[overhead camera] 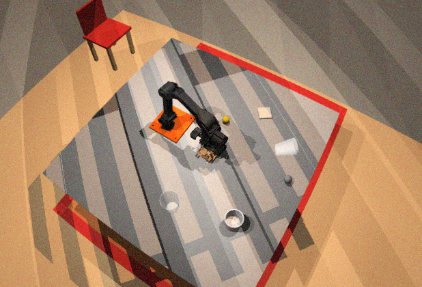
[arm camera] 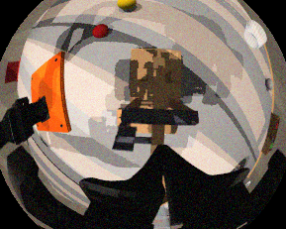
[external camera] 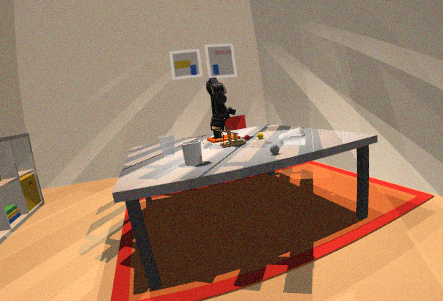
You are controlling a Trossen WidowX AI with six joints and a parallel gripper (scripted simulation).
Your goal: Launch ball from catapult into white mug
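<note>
Right now the wooden catapult is 20 mm behind my gripper tip, 20 mm to the left of it and 30 mm below it. From my gripper tip the other things lie so: red ball: 60 mm behind, 190 mm to the left, 80 mm below; then yellow ball: 10 mm ahead, 260 mm to the left, 80 mm below; then white mug: 250 mm ahead, 300 mm to the right, 70 mm below.
</note>
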